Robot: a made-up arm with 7 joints.
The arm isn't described. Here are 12 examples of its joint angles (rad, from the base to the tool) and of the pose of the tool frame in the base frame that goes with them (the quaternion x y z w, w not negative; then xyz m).
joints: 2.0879 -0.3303 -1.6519 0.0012 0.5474 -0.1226 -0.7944
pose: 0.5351 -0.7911 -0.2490 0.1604 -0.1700 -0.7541 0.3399
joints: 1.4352 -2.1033 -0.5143 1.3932 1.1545 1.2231 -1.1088
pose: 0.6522 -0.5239 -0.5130 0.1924 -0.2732 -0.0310 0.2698
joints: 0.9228 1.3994 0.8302 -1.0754 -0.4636 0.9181 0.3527
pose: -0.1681 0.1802 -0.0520 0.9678 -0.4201 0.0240 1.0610
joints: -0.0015 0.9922 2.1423 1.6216 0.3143 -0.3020 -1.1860
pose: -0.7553 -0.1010 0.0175 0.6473 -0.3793 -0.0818 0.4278
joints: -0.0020 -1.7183 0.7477 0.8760 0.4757 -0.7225 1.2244
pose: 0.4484 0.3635 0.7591 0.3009 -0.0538 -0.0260 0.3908
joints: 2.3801 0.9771 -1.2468 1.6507 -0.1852 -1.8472 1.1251
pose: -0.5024 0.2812 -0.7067 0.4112 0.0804 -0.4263 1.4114
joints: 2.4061 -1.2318 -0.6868 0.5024 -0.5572 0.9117 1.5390
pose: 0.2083 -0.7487 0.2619 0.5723 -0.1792 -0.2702 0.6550
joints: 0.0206 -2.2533 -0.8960 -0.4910 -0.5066 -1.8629 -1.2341
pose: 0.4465 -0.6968 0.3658 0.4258 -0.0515 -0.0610 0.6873
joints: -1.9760 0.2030 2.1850 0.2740 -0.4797 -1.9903 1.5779
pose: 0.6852 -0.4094 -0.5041 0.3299 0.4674 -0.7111 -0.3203
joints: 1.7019 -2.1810 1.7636 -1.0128 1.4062 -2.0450 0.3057
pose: 0.3377 0.1969 -0.8973 0.2048 -0.6782 -0.0207 0.0252
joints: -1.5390 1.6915 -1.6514 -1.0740 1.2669 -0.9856 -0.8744
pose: -0.0824 0.6042 -0.7742 0.1696 -0.1500 -0.4697 0.1420
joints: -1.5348 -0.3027 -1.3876 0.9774 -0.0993 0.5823 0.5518
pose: 0.6528 0.3345 -0.1896 0.6527 0.3971 -0.6559 0.1883
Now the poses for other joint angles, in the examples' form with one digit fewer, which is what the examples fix.
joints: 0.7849 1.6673 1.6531 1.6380 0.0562 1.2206 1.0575
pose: 0.194 0.462 -0.842 0.202 -0.622 -0.089 0.640
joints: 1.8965 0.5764 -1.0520 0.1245 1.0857 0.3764 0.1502
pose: 0.679 -0.411 0.608 0.015 0.119 -0.608 0.930
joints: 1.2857 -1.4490 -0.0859 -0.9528 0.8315 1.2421 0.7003
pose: 0.627 0.750 -0.093 0.188 -0.102 -0.455 0.443
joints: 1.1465 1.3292 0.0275 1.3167 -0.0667 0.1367 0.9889
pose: 0.313 0.260 -0.897 0.174 -0.630 -0.315 0.761
